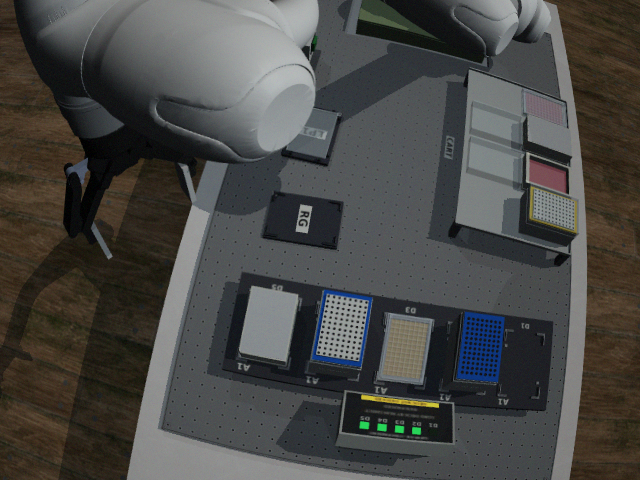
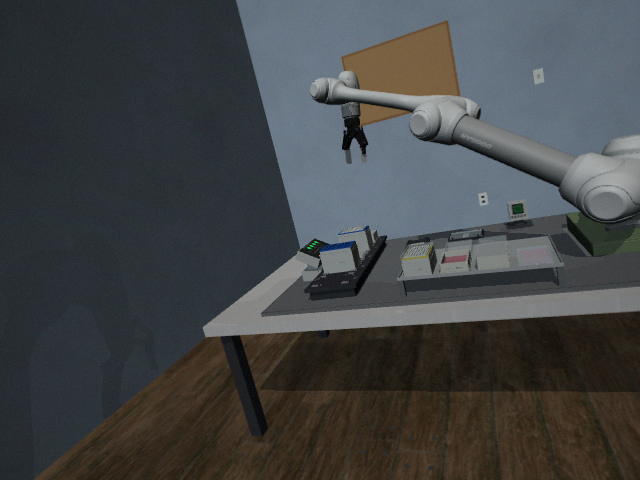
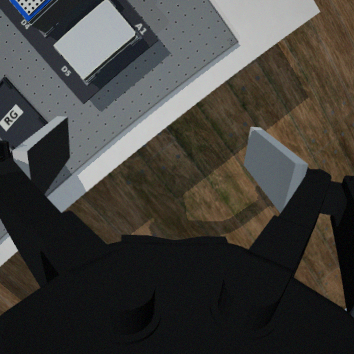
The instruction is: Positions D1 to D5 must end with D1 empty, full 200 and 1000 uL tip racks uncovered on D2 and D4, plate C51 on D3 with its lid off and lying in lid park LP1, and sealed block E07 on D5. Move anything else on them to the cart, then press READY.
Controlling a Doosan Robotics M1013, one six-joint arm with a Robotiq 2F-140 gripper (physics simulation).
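Frame: origin at the arm's base, x ahead, y left, z up, level; metres.
Where they show: gripper, between the fingertips: (image 1: 146,221) (image 2: 356,162) (image 3: 159,140); arm's base, origin of its link: (image 2: 637,219).
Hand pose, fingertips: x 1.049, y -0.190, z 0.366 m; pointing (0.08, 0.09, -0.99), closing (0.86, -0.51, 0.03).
Things, the pixels of their top centre, and the offset from my fingertips. "spot": a spot on its surface instead.
- solid blue-topped tip rack, centre of its top: (image 1: 481,347) (image 2: 337,245) dy +0.517, dx -0.107, dz -0.273 m
- tan-welled plate, centre of its top: (image 1: 407,347) dy +0.395, dx -0.083, dz -0.346 m
- white-topped rack with a blue rim, centre of its top: (image 1: 342,327) (image 2: 353,229) dy +0.275, dx -0.054, dz -0.269 m
- pale flat-topped block, centre of its top: (image 1: 268,323) (image 3: 94,38) dy +0.153, dx -0.027, dz -0.325 m
- clear lid, centre of its top: (image 1: 312,130) (image 2: 465,233) dy +0.059, dx -0.474, dz -0.396 m
- cart, centre of its top: (image 1: 521,152) (image 2: 475,255) dy +0.515, dx -0.602, dz -0.348 m
- yellow-rimmed rack, centre of its top: (image 1: 555,207) (image 2: 417,248) dy +0.606, dx -0.452, dz -0.283 m
- red plate, centre of its top: (image 1: 549,174) (image 2: 454,256) dy +0.590, dx -0.558, dz -0.322 m
- pale plate, centre of its top: (image 1: 550,134) (image 2: 491,249) dy +0.574, dx -0.665, dz -0.312 m
- pink plate, centre of its top: (image 1: 545,107) (image 2: 533,253) dy +0.558, dx -0.772, dz -0.337 m
- panel, a spot on its surface: (image 1: 395,421) spot: dy +0.419, dx +0.064, dz -0.295 m
- Pad RG, centre of its top: (image 1: 304,217) (image 3: 9,117) (image 2: 417,242) dy +0.122, dx -0.274, dz -0.400 m
- green-screened device, a spot on its surface: (image 2: 517,209) spot: dy -0.021, dx -0.678, dz -0.335 m
My gripper (image 1: 151,227) (image 2: 356,161) (image 3: 159,140) is open and empty, pointing down high above the floor beside the table's edge. On the dark strip, D1 (image 1: 524,361) is empty. D2 holds a solid blue-topped tip rack (image 1: 479,347) (image 2: 338,258). D3 holds a tan-welled plate (image 1: 405,348) without a lid. D4 holds a white-topped rack with a blue rim (image 1: 343,328) (image 2: 354,233). D5 holds a pale flat-topped block (image 1: 268,324) (image 3: 96,41). A clear lid (image 1: 320,135) appears to lie in LP1, partly hidden by the arm. Labels are unreadable.
The cart (image 1: 483,204) bears a yellow-rimmed rack (image 1: 553,209) (image 2: 417,260), red plate (image 1: 547,174), pale plate (image 1: 547,136), pink plate (image 1: 545,108) and two clear lids. The panel (image 1: 395,421) shows green for D2 to D5, D1 dark. Pad RG (image 1: 323,222) and a green-screened device (image 2: 517,209) also stand here.
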